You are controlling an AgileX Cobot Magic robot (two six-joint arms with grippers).
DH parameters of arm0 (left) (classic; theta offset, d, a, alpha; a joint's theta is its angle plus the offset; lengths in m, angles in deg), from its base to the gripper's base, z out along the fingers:
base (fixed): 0 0 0 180
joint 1: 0 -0.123 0 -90
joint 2: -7.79 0 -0.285 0
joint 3: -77.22 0 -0.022 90
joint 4: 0 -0.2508 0 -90
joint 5: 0 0 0.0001 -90
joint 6: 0 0.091 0 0
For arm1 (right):
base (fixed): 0 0 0 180
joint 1: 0 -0.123 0 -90
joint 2: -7.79 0 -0.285 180
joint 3: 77.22 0 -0.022 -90
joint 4: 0 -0.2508 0 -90
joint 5: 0 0 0.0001 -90
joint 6: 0 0.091 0 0
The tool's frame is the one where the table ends.
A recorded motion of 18 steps. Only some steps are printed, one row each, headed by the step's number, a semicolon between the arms.
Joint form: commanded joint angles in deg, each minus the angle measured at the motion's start. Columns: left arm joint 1, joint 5, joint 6, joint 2, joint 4, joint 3; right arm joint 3, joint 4, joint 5, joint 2, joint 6, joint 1.
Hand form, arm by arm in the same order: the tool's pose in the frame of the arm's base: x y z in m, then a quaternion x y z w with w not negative. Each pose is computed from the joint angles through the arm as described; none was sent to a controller.
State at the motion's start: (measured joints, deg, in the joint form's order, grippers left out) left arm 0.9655 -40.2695 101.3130 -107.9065 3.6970 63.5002; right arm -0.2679 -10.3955 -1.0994 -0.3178 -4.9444 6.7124
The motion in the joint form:
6: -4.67 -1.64 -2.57 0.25 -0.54 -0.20; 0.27 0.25 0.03 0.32 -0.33 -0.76
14: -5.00 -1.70 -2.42 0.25 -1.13 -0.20; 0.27 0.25 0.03 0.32 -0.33 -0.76
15: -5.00 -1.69 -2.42 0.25 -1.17 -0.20; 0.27 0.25 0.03 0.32 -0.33 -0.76
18: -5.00 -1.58 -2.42 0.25 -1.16 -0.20; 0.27 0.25 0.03 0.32 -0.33 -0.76
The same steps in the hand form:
6: 0.3436 0.0189 0.1484 0.72223 0.68717 0.04681 0.06314; 0.0561 -0.0055 0.2115 0.06315 0.67947 -0.00579 0.73096
14: 0.3433 0.0215 0.1484 0.72369 0.68579 0.04898 0.05972; 0.0561 -0.0055 0.2115 0.06315 0.67947 -0.00579 0.73096
15: 0.3433 0.0215 0.1484 0.72385 0.68562 0.04921 0.05957; 0.0561 -0.0055 0.2115 0.06315 0.67947 -0.00579 0.73096
18: 0.3435 0.0215 0.1484 0.72374 0.68562 0.04993 0.06021; 0.0561 -0.0055 0.2115 0.06315 0.67947 -0.00579 0.73096

